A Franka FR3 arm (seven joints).
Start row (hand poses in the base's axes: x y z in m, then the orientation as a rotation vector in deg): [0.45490 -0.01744 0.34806 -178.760 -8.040 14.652]
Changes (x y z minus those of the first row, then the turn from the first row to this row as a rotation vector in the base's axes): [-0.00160 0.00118 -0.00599 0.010 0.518 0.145]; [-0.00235 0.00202 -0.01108 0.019 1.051 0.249]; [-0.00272 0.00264 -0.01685 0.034 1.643 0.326]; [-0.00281 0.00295 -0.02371 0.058 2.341 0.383]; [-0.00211 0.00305 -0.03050 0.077 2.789 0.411]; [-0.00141 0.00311 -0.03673 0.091 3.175 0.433]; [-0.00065 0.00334 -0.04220 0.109 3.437 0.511]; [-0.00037 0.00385 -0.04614 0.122 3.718 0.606]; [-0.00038 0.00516 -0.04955 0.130 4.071 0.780]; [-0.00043 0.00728 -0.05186 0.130 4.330 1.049]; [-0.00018 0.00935 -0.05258 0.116 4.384 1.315]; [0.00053 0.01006 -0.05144 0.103 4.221 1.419]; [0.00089 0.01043 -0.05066 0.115 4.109 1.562]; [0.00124 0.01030 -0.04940 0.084 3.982 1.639]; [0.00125 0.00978 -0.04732 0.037 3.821 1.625]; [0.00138 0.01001 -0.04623 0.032 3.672 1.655]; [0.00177 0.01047 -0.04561 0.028 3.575 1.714]
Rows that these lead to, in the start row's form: [0.45330 -0.01626 0.34207 -178.660 -8.263 15.458]; [0.45255 -0.01542 0.33698 -178.555 -8.422 16.287]; [0.45218 -0.01480 0.33121 -178.428 -8.538 17.205]; [0.45209 -0.01449 0.32435 -178.266 -8.622 18.286]; [0.45279 -0.01439 0.31756 -178.154 -8.663 18.977]; [0.45349 -0.01433 0.31133 -178.059 -8.694 19.574]; [0.45425 -0.01410 0.30586 -177.985 -8.815 19.977]; [0.45453 -0.01359 0.30192 -177.910 -8.961 20.411]; [0.45452 -0.01228 0.29851 -177.823 -9.230 20.959]; [0.45447 -0.01016 0.29620 -177.763 -9.647 21.363]; [0.45472 -0.00809 0.29548 -177.763 -10.060 21.453]; [0.45543 -0.00738 0.29662 -177.813 -10.224 21.205]; [0.45579 -0.00701 0.29740 -177.825 -10.449 21.031]; [0.45614 -0.00714 0.29866 -177.883 -10.569 20.842]; [0.45615 -0.00766 0.30074 -177.966 -10.545 20.601]; [0.45628 -0.00743 0.30183 -178.004 -10.594 20.371]; [0.45667 -0.00697 0.30245 -178.028 -10.687 20.223]
